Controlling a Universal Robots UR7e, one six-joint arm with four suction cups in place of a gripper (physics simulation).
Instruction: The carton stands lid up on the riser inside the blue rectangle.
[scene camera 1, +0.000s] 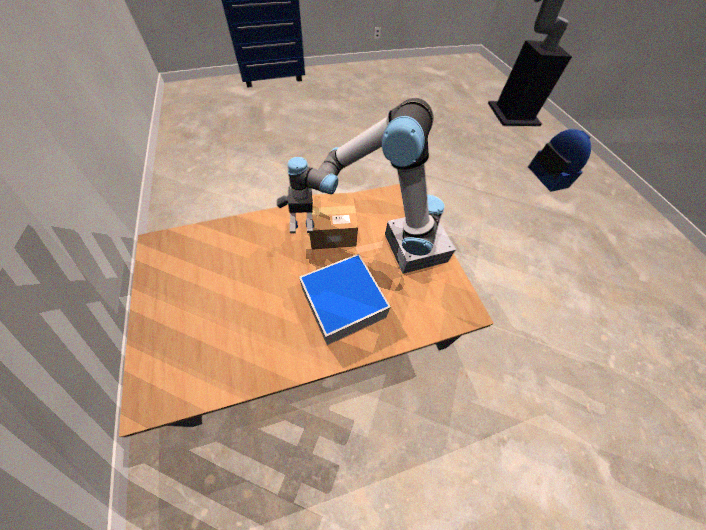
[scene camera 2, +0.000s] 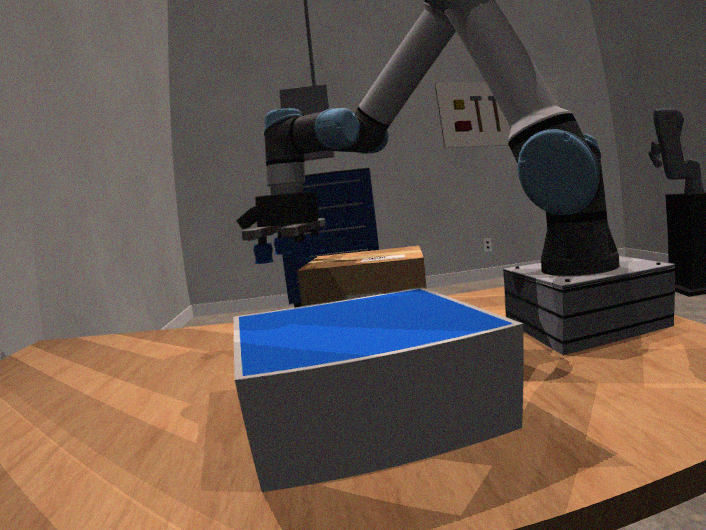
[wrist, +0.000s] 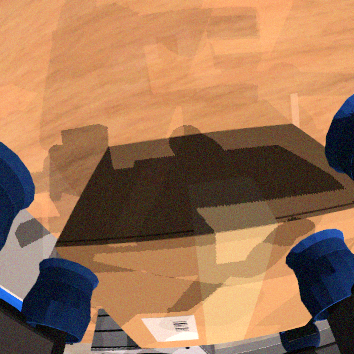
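Observation:
A brown carton (scene camera 1: 334, 236) (scene camera 2: 364, 282) (wrist: 150, 295) stands on the table behind the riser, with a tape strip and a white label on its upward face. Its side toward the riser is in shade. The grey riser (scene camera 1: 357, 326) (scene camera 2: 387, 410) bears a blue rectangle (scene camera 1: 342, 293) (scene camera 2: 364, 330) with a white edge. The carton is apart from both. My suction gripper (scene camera 1: 301, 223) (scene camera 2: 280, 251) (wrist: 187, 225) is open. Its blue cups point down beside the carton's left end in the scene views, and no cup visibly touches it. The carton's underside is hidden.
The robot base (scene camera 1: 424, 251) (scene camera 2: 570, 325) stands right of the carton. The wooden table (scene camera 1: 199, 325) (scene camera 2: 114, 399) has its near edge in front of the riser. A blue drawer cabinet (scene camera 1: 268, 45) (scene camera 2: 347, 211) stands on the floor behind.

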